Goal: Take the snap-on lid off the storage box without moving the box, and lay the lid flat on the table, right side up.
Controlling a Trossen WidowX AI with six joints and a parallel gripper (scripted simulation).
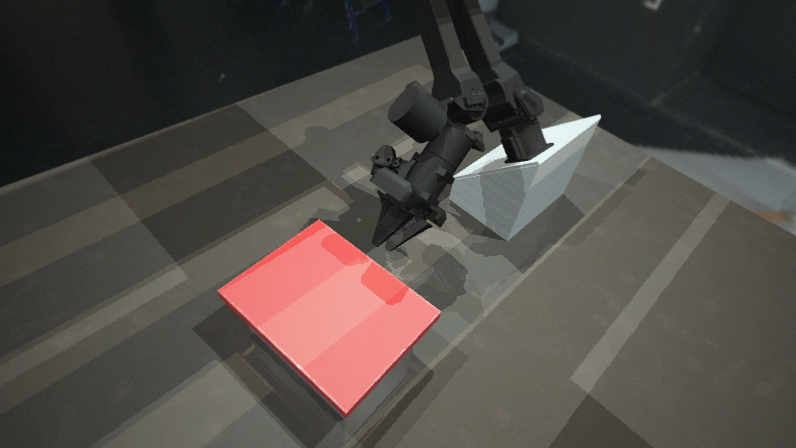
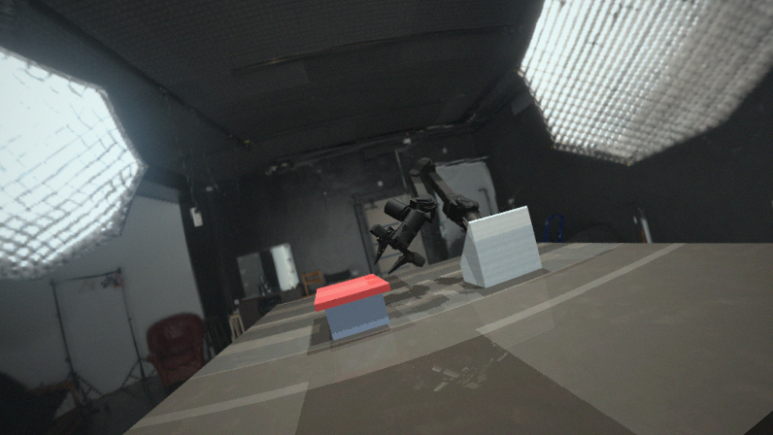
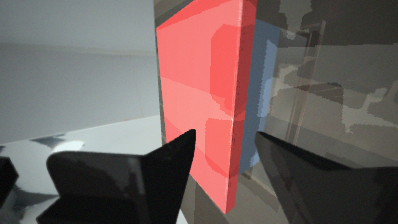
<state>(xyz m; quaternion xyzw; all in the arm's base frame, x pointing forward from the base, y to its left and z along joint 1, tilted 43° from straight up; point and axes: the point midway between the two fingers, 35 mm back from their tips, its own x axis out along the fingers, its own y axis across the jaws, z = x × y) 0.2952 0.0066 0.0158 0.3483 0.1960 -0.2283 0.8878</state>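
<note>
Now: gripper tip 100 mm short of the red lid, 30 mm above it and 20 mm to the right of it. From my gripper tip the other things lie so: storage box 100 mm ahead, 80 mm below, 20 mm to the left.
</note>
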